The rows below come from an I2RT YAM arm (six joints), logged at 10 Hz.
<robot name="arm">
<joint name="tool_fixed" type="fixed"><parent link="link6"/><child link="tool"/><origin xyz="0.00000 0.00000 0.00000" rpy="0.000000 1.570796 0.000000"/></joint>
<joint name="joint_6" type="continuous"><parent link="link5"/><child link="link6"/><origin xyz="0.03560 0.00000 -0.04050" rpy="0.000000 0.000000 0.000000"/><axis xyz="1 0 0"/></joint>
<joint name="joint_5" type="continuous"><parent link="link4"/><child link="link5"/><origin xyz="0.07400 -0.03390 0.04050" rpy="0.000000 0.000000 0.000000"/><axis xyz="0 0 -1"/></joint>
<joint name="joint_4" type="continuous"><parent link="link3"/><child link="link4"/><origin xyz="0.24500 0.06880 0.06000" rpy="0.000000 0.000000 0.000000"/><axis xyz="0 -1 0"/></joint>
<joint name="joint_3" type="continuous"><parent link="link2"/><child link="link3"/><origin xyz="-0.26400 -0.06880 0.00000" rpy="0.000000 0.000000 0.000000"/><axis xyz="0 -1 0"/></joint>
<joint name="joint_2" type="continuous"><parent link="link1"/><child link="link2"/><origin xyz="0.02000 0.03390 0.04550" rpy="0.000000 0.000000 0.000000"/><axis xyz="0 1 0"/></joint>
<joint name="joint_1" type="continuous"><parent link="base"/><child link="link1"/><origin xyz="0.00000 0.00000 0.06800" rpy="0.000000 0.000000 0.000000"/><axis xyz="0 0 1"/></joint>
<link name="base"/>
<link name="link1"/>
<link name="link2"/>
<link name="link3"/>
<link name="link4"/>
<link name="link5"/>
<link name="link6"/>
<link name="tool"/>
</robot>
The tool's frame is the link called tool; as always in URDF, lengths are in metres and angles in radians. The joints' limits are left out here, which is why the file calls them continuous.
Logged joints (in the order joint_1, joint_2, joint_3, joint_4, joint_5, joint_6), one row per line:
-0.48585 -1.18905 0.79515 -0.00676 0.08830 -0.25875
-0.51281 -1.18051 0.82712 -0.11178 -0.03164 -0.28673
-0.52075 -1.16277 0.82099 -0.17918 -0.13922 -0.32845
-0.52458 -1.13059 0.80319 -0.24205 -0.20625 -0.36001
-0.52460 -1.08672 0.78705 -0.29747 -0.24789 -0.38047
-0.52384 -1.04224 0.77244 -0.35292 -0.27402 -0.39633
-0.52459 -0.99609 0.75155 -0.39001 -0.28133 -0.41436
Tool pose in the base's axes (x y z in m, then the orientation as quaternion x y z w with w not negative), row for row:
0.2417 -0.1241 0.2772 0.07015 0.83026 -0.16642 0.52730
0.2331 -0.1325 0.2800 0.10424 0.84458 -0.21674 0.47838
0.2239 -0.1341 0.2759 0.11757 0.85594 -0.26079 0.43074
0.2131 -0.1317 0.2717 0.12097 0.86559 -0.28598 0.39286
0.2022 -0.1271 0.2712 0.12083 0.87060 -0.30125 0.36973
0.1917 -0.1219 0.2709 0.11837 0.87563 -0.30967 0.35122
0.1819 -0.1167 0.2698 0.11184 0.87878 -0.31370 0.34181
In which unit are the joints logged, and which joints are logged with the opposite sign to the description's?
The joints are logged in radians. Opposite sign: joint_2, joint_5.
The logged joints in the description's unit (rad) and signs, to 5 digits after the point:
-0.48585 1.18905 0.79515 -0.00676 -0.08830 -0.25875
-0.51281 1.18051 0.82712 -0.11178 0.03164 -0.28673
-0.52075 1.16277 0.82099 -0.17918 0.13922 -0.32845
-0.52458 1.13059 0.80319 -0.24205 0.20625 -0.36001
-0.52460 1.08672 0.78705 -0.29747 0.24789 -0.38047
-0.52384 1.04224 0.77244 -0.35292 0.27402 -0.39633
-0.52459 0.99609 0.75155 -0.39001 0.28133 -0.41436

